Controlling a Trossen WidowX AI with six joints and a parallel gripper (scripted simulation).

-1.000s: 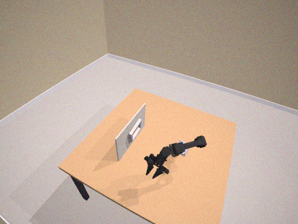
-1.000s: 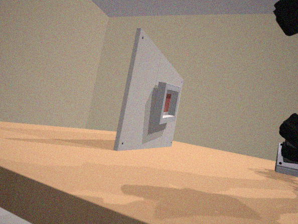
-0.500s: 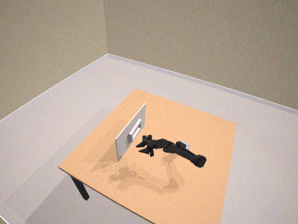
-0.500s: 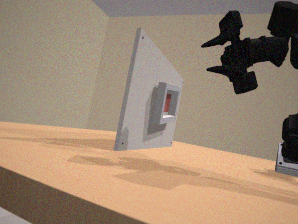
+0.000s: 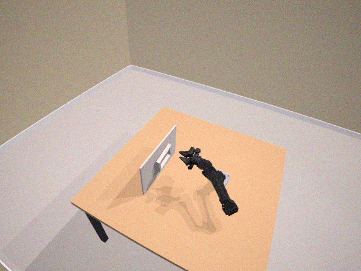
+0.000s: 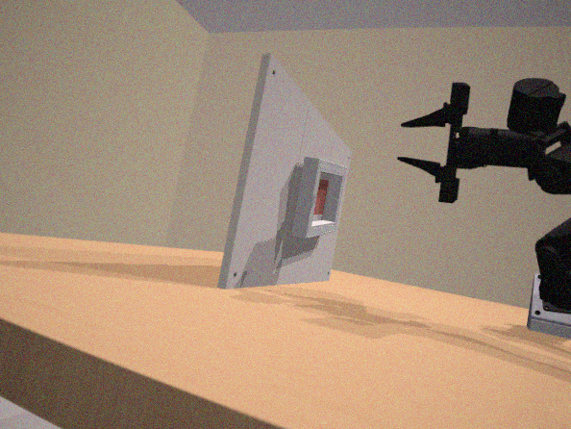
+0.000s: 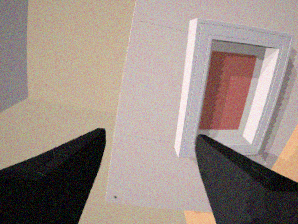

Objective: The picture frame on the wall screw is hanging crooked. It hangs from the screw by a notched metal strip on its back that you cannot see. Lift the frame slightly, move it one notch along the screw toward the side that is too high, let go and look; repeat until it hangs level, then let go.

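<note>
The picture frame lies 13 cm ahead of my gripper tip and 11 cm below it. Also, from my gripper tip: grey wall panel (14 cm ahead, 1 cm to the left, 12 cm below).
</note>
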